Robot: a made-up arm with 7 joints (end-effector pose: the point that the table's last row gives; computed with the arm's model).
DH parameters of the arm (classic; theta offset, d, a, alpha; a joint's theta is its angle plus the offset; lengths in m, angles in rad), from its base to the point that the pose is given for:
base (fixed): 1.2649 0 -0.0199 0
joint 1: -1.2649 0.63 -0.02 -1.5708
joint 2: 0 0.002 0.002 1.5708
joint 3: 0 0.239 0.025 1.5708
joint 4: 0 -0.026 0.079 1.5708
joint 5: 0 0.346 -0.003 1.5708
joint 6: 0 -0.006 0.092 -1.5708
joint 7: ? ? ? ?
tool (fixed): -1.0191 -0.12 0 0
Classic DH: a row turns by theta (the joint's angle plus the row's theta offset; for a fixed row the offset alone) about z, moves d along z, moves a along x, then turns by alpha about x.
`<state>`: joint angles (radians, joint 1 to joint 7).
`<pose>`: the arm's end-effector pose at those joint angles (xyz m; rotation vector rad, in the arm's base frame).
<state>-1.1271 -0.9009 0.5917 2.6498 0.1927 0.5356 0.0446</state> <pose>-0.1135 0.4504 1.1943 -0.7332 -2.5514 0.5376</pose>
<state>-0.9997 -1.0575 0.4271 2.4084 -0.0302 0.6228 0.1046</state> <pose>-0.1436 0.4219 1.1887 -1.0030 -2.4872 0.2419</pose>
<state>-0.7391 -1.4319 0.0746 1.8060 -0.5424 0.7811 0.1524</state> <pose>-0.2601 0.2398 1.1636 -1.3687 -2.1811 -0.5624</pose>
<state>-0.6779 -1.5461 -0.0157 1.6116 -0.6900 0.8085 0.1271</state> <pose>-0.2833 0.1684 1.1429 -1.4243 -2.0126 -0.7350</pose>
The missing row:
joint 7: -1.0191 0 -0.0305 3.1416
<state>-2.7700 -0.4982 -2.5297 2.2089 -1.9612 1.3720 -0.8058</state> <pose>0.4806 0.3129 1.0551 -1.8338 -0.3897 1.1958</pose>
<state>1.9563 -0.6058 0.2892 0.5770 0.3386 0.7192 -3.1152</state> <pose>-0.2759 0.2441 0.7125 0.1024 0.4825 -1.1172</pose>
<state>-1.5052 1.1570 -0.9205 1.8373 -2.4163 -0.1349 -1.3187</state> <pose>-0.2586 -0.5011 0.4248 0.5529 1.0596 1.9258</pose>
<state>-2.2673 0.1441 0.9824 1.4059 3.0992 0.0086 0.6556</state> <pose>0.1684 -0.4816 0.7748 -1.3537 0.3631 0.9621</pose>
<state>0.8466 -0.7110 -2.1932 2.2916 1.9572 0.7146 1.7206</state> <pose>-0.1523 -0.6151 1.0161 -2.3916 0.2827 0.5962</pose>
